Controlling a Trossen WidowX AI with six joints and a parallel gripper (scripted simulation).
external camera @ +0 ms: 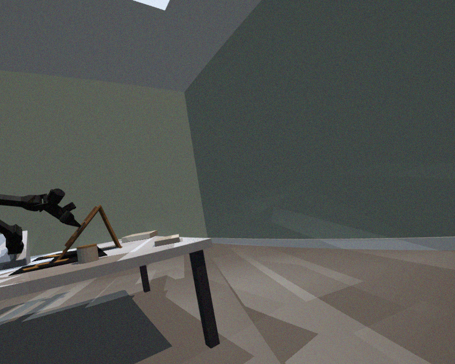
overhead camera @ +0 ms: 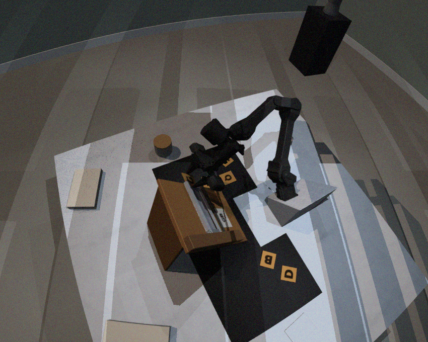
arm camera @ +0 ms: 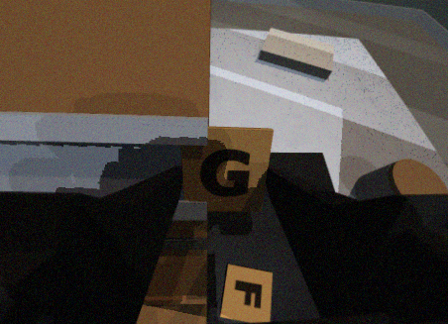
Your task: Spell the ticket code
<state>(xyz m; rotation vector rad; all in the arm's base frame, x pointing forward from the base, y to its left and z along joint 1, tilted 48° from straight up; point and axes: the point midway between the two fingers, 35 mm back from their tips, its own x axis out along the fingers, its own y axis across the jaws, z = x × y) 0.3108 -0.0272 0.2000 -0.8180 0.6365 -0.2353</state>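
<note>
Right now my gripper tip is 70 mm past the white ticket, 150 mm to the right of it and 80 mm above it. Also, from my gripper tip: black mat (140 mm behind, 180 mm to the left, 160 mm below); then g tile (right at my gripper tip); then f tile (100 mm behind, 40 mm to the right, 150 mm below).
</note>
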